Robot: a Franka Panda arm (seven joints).
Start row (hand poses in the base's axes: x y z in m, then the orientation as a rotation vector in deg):
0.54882, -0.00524, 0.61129, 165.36, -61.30, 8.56
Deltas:
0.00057, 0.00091, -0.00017, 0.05, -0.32, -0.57
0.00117, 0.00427, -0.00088, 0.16, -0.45, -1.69
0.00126, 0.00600, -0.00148, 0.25, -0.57, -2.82
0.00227, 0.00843, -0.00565, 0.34, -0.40, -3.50
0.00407, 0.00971, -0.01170, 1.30, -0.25, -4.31
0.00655, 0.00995, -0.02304, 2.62, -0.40, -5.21
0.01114, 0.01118, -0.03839, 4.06, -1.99, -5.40
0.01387, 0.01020, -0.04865, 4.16, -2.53, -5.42
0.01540, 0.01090, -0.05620, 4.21, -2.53, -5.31
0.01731, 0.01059, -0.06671, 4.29, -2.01, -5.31
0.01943, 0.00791, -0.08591, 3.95, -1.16, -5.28
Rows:
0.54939, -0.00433, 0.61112, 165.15, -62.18, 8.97
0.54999, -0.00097, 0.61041, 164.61, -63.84, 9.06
0.55008, 0.00076, 0.60981, 164.03, -65.50, 9.13
0.55109, 0.00319, 0.60564, 163.65, -66.47, 8.80
0.55289, 0.00447, 0.59959, 163.94, -67.98, 8.07
0.55537, 0.00471, 0.58825, 164.54, -69.84, 7.58
0.55996, 0.00594, 0.57290, -164.55, 70.37, -9.12
0.56269, 0.00496, 0.56264, -164.23, 70.32, -9.84
0.56422, 0.00566, 0.55509, -164.25, 70.14, -9.82
0.56613, 0.00535, 0.54458, -164.40, 70.17, -9.02
0.56825, 0.00267, 0.52538, -165.06, 70.31, -7.99

